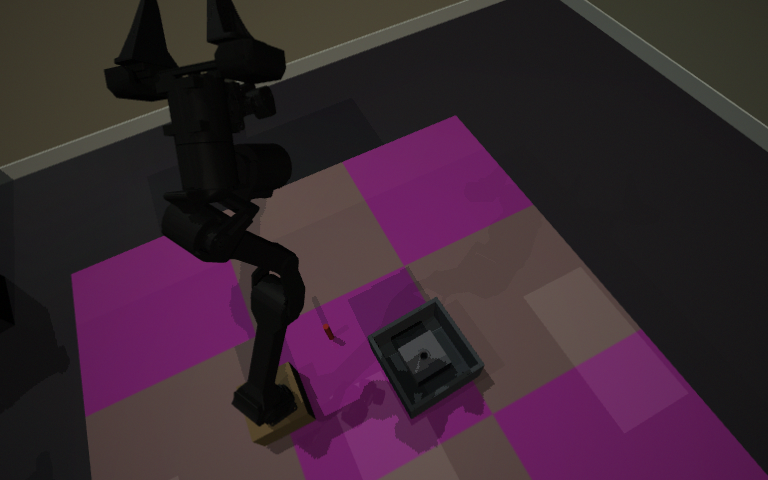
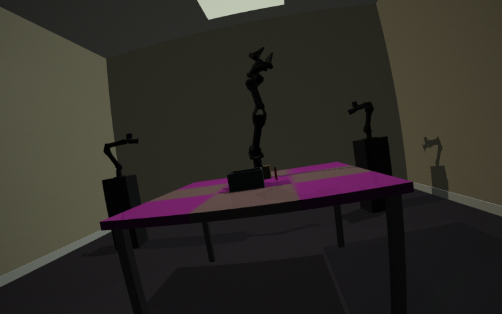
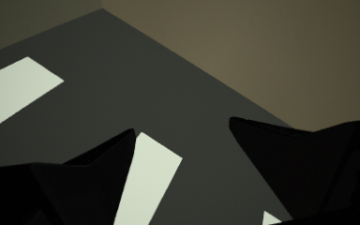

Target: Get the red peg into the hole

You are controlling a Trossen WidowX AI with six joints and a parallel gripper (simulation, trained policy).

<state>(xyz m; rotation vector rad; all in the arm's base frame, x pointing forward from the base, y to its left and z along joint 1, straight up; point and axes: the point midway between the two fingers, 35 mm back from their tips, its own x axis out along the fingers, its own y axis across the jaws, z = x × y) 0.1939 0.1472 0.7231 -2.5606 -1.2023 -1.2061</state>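
My gripper tip is 79 cm above the red peg, 7 cm to the left of it and 4 cm past it. Also, from my gripper tip: grey plate: 79 cm below, 26 cm to the right, 11 cm ahead; dark box: 80 cm below, 26 cm to the right, 11 cm ahead.
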